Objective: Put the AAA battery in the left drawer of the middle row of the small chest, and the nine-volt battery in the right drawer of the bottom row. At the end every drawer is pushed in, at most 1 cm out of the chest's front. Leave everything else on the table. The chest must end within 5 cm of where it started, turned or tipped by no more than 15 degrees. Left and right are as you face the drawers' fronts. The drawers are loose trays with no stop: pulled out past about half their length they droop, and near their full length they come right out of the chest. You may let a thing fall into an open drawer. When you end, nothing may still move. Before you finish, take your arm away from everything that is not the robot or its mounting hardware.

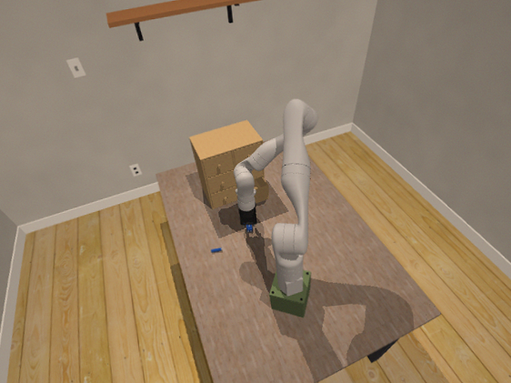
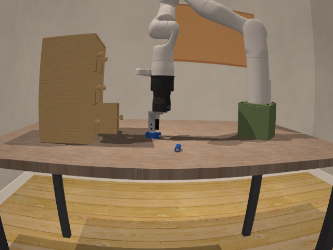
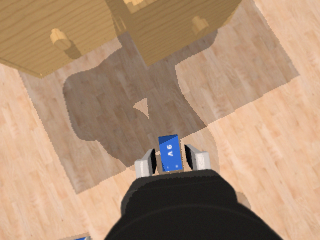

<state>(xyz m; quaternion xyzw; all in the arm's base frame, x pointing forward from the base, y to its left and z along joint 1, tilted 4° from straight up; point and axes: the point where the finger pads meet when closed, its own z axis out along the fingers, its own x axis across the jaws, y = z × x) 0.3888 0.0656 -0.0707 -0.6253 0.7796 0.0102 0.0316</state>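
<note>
The blue nine-volt battery lies 3 cm below my hand and 1 cm behind it. The rest, counted from my hand: blue AAA battery: 18 cm to the left, 8 cm behind, 4 cm below; red cylinder battery: 23 cm ahead, 8 cm above, 6 cm to the left.
</note>
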